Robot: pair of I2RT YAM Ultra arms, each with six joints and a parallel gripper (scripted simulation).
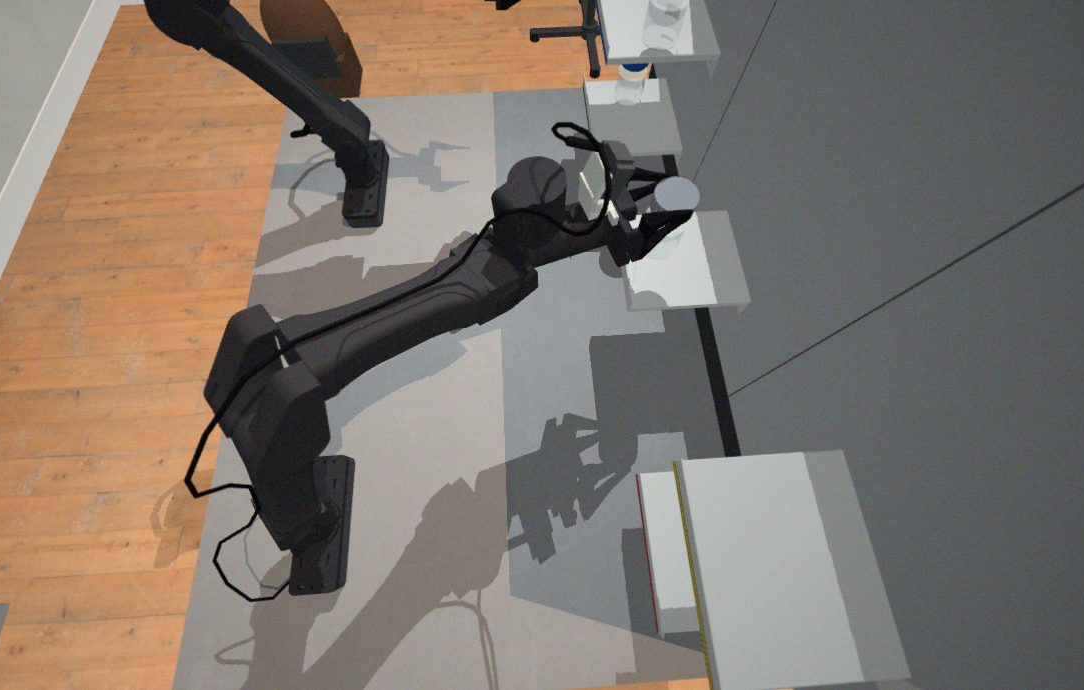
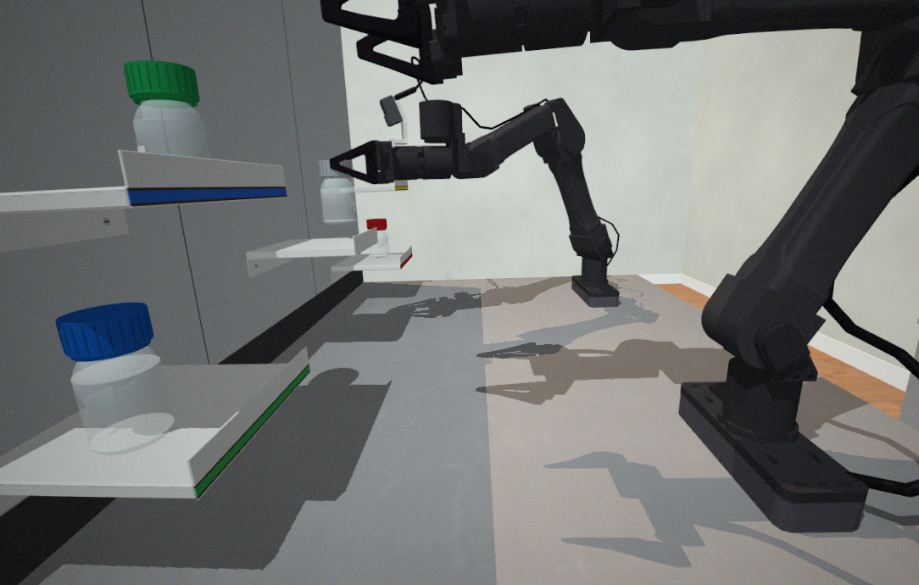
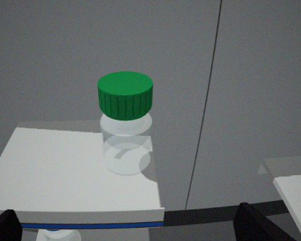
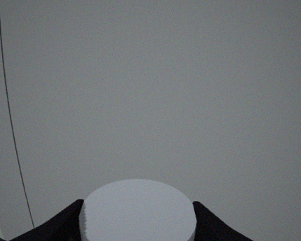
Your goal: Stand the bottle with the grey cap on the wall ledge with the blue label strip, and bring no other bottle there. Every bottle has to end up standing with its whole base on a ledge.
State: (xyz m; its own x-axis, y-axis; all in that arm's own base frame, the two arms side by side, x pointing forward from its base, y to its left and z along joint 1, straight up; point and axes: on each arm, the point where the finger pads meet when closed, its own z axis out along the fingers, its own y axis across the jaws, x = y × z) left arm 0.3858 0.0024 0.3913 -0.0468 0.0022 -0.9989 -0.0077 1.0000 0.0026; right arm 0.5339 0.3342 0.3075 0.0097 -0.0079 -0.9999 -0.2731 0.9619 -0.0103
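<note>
Right now my right hand is 5 cm above the grey-capped bottle. The rest, counted from my right hand: green-capped bottle: 4 cm ahead, 33 cm to the left, 1 cm above; then blue-capped bottle: 4 cm ahead, 44 cm to the left, 18 cm below.
Right now my left hand is 140 mm short of the grey-capped bottle, 330 mm to the left of it and 140 mm above it. Also, from my left hand: green-capped bottle (180 mm ahead, 80 mm below); then blue-capped bottle (170 mm ahead, 120 mm to the left, 270 mm below).
</note>
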